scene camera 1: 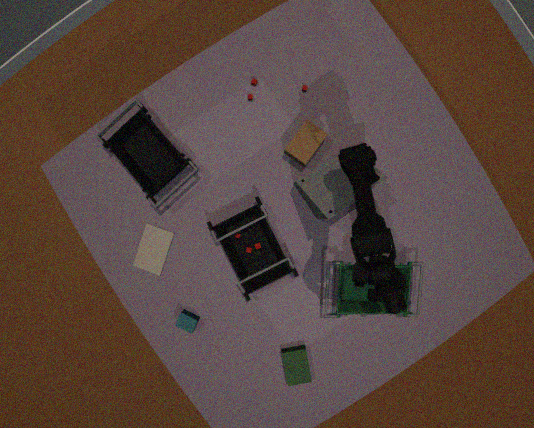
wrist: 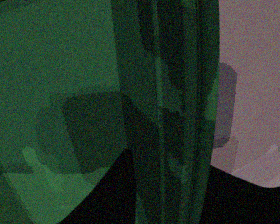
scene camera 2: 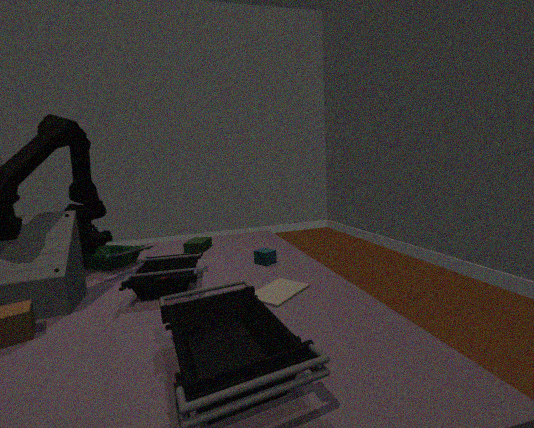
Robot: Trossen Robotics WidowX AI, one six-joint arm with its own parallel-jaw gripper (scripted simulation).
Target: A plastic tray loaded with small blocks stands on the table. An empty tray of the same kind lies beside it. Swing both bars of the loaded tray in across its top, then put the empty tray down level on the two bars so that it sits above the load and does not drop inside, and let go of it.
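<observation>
Gripper [scene camera 2: 87, 266] [wrist: 147, 153]. Green block [scene camera 1: 297, 370], out of frame in the wrist view. Tan box [scene camera 1: 302, 147], out of frame in the wrist view.
</observation>
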